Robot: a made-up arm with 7 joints. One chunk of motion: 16 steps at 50 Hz.
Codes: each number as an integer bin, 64 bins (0 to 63) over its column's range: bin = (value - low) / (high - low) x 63, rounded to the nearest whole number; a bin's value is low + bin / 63 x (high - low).
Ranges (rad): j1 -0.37..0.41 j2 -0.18..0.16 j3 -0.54..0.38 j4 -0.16..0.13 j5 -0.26..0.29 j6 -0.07..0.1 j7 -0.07..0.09
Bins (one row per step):
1: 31 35 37 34 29 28 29
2: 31 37 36 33 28 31 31
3: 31 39 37 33 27 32 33
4: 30 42 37 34 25 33 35
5: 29 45 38 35 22 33 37
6: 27 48 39 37 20 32 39
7: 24 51 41 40 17 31 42
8: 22 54 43 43 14 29 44
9: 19 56 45 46 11 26 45
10: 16 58 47 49 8 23 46
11: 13 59 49 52 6 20 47
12: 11 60 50 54 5 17 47
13: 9 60 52 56 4 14 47
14: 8 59 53 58 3 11 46
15: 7 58 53 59 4 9 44
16: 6 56 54 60 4 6 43
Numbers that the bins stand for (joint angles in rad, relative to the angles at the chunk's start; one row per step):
1: 0.0138 0.0089 0.0003 -0.0035 -0.0068 0.0056 0.0037
2: 0.0138 0.0197 -0.0143 -0.0081 -0.0156 0.0137 0.0087
3: 0.0138 0.0305 0.0003 -0.0081 -0.0243 0.0163 0.0138
4: 0.0014 0.0467 0.0003 -0.0035 -0.0417 0.0190 0.0189
5: -0.0110 0.0629 0.0149 0.0011 -0.0679 0.0190 0.0240
6: -0.0357 0.0790 0.0295 0.0103 -0.0854 0.0163 0.0290
7: -0.0729 0.0952 0.0587 0.0241 -0.1116 0.0137 0.0367
8: -0.0976 0.1114 0.0879 0.0379 -0.1378 0.0083 0.0417
9: -0.1348 0.1222 0.1171 0.0517 -0.1640 0.0002 0.0443
10: -0.1719 0.1330 0.1463 0.0656 -0.1902 -0.0079 0.0468
11: -0.2090 0.1384 0.1756 0.0794 -0.2076 -0.0160 0.0494
12: -0.2338 0.1438 0.1902 0.0886 -0.2163 -0.0241 0.0494
13: -0.2586 0.1438 0.2194 0.0978 -0.2251 -0.0322 0.0494
14: -0.2710 0.1384 0.2340 0.1070 -0.2338 -0.0403 0.0468
15: -0.2833 0.1330 0.2340 0.1116 -0.2251 -0.0457 0.0417
16: -0.2957 0.1222 0.2486 0.1162 -0.2251 -0.0538 0.0392

